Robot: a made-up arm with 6 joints. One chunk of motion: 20 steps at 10 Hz.
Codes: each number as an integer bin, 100 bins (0 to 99) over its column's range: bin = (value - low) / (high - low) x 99, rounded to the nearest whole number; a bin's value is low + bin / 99 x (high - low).
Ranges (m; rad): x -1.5..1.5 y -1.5..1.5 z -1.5..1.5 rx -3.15..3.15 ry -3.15..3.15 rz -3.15..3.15
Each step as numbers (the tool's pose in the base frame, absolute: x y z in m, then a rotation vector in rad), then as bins.
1 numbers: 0.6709 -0.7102 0.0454 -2.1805 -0.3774 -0.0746
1 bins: 72 26 51 15 44 48
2 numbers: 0.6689 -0.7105 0.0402 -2.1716 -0.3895 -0.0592
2 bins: 72 26 51 15 43 49
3 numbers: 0.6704 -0.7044 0.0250 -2.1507 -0.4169 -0.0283
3 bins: 72 26 50 16 43 49
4 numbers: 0.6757 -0.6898 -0.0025 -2.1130 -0.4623 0.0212
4 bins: 72 27 49 16 42 50
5 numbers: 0.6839 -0.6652 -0.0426 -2.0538 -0.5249 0.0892
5 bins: 72 28 48 17 41 51
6 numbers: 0.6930 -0.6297 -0.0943 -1.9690 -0.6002 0.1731
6 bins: 72 29 46 19 40 52
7 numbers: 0.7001 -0.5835 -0.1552 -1.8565 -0.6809 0.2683
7 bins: 73 30 44 20 39 54
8 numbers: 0.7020 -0.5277 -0.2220 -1.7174 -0.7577 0.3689
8 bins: 73 32 42 23 38 55
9 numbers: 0.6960 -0.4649 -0.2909 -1.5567 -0.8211 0.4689
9 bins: 72 34 40 25 37 57
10 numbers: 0.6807 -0.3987 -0.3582 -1.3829 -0.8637 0.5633
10 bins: 72 36 38 28 36 58
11 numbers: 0.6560 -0.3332 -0.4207 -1.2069 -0.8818 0.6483
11 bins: 71 39 36 31 36 60
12 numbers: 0.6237 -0.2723 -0.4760 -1.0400 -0.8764 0.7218
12 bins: 70 41 34 33 36 61
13 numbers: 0.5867 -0.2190 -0.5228 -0.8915 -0.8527 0.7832
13 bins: 69 42 32 35 36 62
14 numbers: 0.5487 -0.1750 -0.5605 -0.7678 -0.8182 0.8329
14 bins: 68 44 31 37 37 63
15 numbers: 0.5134 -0.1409 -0.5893 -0.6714 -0.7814 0.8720
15 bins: 66 45 30 39 37 63
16 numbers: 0.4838 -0.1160 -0.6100 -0.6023 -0.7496 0.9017
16 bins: 65 46 29 40 38 64
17 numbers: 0.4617 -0.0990 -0.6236 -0.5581 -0.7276 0.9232
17 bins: 65 46 29 41 38 64
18 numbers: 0.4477 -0.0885 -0.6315 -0.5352 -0.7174 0.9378
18 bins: 64 47 29 41 38 64
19 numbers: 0.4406 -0.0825 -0.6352 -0.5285 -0.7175 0.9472
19 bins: 64 47 29 41 38 64
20 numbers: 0.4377 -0.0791 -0.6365 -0.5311 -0.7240 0.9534
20 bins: 64 47 28 41 38 64
